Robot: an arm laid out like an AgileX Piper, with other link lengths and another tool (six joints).
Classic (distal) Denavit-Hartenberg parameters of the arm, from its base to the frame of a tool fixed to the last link. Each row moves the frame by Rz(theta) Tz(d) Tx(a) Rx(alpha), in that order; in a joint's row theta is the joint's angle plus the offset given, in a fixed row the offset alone. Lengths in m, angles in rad.
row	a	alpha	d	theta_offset
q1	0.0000	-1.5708	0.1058	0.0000
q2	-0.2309	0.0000	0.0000	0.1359
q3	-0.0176	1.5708	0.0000	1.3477
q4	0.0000	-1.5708	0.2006	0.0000
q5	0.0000	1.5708	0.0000	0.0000
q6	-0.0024	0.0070	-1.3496	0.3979
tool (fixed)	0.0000	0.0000	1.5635	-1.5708
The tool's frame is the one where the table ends.
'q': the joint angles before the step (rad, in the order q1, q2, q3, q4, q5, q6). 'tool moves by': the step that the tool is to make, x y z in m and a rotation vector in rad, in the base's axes. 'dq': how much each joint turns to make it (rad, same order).
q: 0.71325, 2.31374, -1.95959, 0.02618, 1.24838, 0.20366
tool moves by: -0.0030, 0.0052, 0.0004, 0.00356, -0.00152, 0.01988
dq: 0.01428, 0.00148, -0.00472, 0.00210, -0.00009, -0.00617
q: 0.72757, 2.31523, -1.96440, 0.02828, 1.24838, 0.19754
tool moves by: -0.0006, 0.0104, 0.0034, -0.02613, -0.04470, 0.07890
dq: 0.04716, 0.01291, -0.03845, -0.04989, 0.01076, -0.01937
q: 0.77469, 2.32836, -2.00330, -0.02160, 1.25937, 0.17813
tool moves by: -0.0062, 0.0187, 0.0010, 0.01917, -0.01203, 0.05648
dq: 0.04118, 0.02013, -0.04222, 0.00642, -0.00032, -0.01680
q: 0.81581, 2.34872, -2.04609, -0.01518, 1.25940, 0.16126
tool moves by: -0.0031, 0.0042, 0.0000, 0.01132, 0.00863, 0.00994
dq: 0.00515, 0.00187, -0.00422, 0.01516, -0.00007, -0.00805
